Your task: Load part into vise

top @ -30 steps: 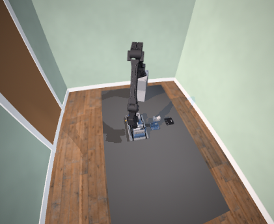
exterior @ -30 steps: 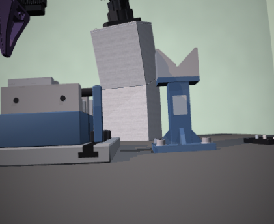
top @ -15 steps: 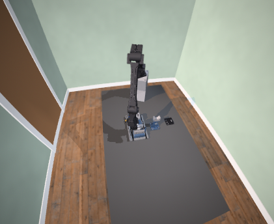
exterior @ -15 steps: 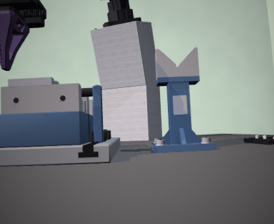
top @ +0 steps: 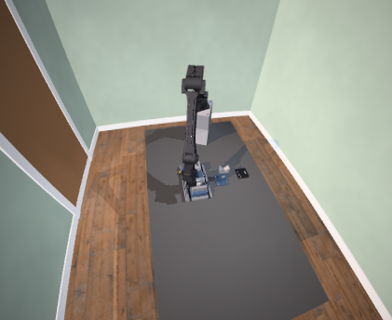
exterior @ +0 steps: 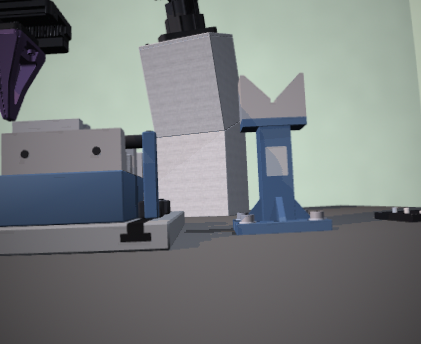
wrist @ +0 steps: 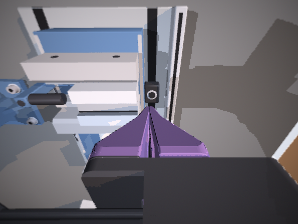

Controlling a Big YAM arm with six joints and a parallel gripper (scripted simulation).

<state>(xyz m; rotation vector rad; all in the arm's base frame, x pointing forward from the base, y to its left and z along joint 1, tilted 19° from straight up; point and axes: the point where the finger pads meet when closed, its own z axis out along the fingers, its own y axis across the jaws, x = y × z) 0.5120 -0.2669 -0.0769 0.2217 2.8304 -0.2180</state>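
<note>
My hand is 4 cm to the right of the part, 2 cm above it and 1 cm short of it. Also, from my hand: dark work stop rod: 11 cm to the left, 3 cm below, 2 cm ahead; then moving jaw: 7 cm to the left, 5 cm below, 2 cm behind; then fixed jaw: 6 cm to the left, 5 cm below, 4 cm ahead.
</note>
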